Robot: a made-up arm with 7 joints. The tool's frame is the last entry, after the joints. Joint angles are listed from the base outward. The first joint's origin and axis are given. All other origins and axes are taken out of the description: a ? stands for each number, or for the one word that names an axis. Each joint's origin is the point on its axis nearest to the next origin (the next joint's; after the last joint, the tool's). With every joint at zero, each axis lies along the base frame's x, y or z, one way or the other. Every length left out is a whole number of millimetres.
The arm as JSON. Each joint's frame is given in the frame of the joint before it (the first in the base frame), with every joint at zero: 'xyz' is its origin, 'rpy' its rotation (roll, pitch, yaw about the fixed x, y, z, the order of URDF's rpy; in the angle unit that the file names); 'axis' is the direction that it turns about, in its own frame. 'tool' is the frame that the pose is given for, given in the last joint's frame.
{
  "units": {
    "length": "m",
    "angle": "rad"
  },
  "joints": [
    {
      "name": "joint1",
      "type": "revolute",
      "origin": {
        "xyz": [
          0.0,
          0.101,
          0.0
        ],
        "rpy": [
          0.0,
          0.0,
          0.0
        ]
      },
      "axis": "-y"
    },
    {
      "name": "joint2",
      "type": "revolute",
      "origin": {
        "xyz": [
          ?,
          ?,
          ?
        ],
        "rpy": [
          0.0,
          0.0,
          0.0
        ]
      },
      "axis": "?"
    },
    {
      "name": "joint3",
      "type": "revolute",
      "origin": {
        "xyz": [
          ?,
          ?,
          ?
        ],
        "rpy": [
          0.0,
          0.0,
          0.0
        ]
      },
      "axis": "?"
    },
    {
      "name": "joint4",
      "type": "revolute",
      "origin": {
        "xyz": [
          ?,
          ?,
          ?
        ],
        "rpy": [
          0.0,
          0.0,
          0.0
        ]
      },
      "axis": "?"
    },
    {
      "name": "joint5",
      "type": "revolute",
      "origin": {
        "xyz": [
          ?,
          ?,
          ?
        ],
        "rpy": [
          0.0,
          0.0,
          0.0
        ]
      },
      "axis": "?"
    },
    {
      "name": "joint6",
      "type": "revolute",
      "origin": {
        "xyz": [
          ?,
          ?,
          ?
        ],
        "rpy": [
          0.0,
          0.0,
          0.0
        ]
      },
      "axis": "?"
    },
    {
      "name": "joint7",
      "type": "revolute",
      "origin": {
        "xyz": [
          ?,
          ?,
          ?
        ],
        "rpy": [
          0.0,
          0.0,
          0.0
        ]
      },
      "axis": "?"
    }
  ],
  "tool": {
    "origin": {
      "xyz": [
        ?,
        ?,
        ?
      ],
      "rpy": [
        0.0,
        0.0,
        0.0
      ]
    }
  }
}
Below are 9 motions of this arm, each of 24 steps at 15 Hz.
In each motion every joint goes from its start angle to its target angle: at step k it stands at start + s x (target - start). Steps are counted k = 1, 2, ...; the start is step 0. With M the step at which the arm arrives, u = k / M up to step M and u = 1 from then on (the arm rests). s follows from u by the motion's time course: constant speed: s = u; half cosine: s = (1 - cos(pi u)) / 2; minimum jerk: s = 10 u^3 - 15 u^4 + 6 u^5.
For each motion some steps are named. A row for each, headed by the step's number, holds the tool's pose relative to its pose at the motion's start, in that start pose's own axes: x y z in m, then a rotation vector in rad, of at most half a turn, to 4 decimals.
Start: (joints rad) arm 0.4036 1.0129 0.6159 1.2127 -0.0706 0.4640 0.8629
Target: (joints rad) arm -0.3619 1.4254 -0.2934 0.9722 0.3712 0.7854 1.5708
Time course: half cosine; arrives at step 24
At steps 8, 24:
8: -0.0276 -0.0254 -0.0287 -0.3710 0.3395 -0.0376
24: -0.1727 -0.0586 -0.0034 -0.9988 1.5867 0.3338

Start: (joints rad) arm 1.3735 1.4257 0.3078 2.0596 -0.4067 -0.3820 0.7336
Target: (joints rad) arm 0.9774 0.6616 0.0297 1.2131 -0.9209 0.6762 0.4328
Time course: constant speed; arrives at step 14
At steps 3, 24:
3: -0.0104 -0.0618 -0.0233 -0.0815 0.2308 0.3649
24: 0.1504 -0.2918 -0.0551 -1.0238 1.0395 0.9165

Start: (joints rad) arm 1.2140 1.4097 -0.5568 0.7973 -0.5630 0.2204 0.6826
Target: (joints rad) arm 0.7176 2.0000 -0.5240 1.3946 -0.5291 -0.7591 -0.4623
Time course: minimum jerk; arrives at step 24
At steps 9, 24:
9: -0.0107 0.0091 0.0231 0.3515 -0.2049 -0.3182
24: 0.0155 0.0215 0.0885 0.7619 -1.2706 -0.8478

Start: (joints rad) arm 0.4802 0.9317 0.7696 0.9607 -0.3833 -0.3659 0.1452
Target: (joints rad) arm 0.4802 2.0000 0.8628 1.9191 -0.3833 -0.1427 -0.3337
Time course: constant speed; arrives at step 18
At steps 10, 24:
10: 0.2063 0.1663 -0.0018 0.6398 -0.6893 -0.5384
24: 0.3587 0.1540 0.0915 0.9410 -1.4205 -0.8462

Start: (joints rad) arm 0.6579 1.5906 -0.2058 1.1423 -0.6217 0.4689 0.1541
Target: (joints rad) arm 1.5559 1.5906 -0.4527 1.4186 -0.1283 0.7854 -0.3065
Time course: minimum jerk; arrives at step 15
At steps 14, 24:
14: -0.0620 0.1195 0.0426 0.5840 0.3632 0.9315
24: -0.0623 0.1197 0.0428 0.5853 0.3642 0.9337

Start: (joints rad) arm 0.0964 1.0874 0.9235 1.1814 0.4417 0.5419 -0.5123
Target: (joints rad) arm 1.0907 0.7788 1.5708 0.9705 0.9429 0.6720 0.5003
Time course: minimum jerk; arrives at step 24
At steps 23, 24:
23: -0.0749 0.0264 -0.0235 -0.8663 -0.3471 2.0623
24: -0.0749 0.0263 -0.0235 -0.8666 -0.3481 2.0637

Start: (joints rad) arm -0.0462 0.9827 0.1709 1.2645 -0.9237 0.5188 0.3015
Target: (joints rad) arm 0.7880 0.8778 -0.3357 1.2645 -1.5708 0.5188 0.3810
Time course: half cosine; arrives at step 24
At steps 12, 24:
12: 0.0497 0.0606 0.0054 0.2864 -0.0225 -0.0976
24: 0.0824 0.1395 0.0284 0.6365 0.0495 -0.1912

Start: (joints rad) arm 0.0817 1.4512 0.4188 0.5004 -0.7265 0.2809 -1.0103
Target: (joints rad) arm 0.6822 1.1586 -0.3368 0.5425 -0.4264 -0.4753 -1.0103
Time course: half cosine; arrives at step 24
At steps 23, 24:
23: 0.1231 0.0137 0.0706 -0.1551 -0.3021 1.0876
24: 0.1237 0.0140 0.0707 -0.1549 -0.3034 1.0927

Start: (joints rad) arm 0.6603 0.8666 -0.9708 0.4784 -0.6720 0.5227 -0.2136
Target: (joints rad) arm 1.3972 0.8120 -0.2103 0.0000 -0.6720 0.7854 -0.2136
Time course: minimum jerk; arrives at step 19
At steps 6, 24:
6: -0.0241 0.0337 -0.0232 -0.0074 0.2107 0.1826
24: -0.1148 0.1240 -0.0587 -0.3617 0.7657 1.0916

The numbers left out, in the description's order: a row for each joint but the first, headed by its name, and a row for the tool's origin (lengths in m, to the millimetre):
joint2: xyz 0.0 0.0 0.0, axis +x
joint3: xyz 0.0 0.0 -0.195, axis +z
joint4: xyz 0.0 0.0 0.0, axis -y
joint5: xyz 0.0 0.0 -0.217, axis +z
joint6: xyz 0.0 0.0 0.0, axis +y
joint7: xyz 0.0 0.0 0.0, axis -x
tool: xyz 0.0 0.0 0.0

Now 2 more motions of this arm.
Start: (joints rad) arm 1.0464 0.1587 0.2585 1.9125 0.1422 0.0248 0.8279
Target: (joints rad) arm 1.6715 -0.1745 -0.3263 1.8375 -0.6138 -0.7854 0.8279
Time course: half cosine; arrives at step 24
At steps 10, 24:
10: 0.0279 -0.0193 -0.0672 -0.1413 -0.2872 -0.3900
24: 0.1227 -0.0751 -0.1511 -0.4027 -0.8791 -1.1720

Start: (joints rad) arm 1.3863 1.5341 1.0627 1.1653 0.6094 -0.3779 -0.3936
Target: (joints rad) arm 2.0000 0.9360 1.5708 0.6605 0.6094 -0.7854 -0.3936
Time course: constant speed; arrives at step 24
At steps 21, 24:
21: -0.1070 0.1311 0.1742 1.2696 0.1158 0.1441
24: -0.1217 0.1178 0.2108 1.4379 0.1638 0.1584

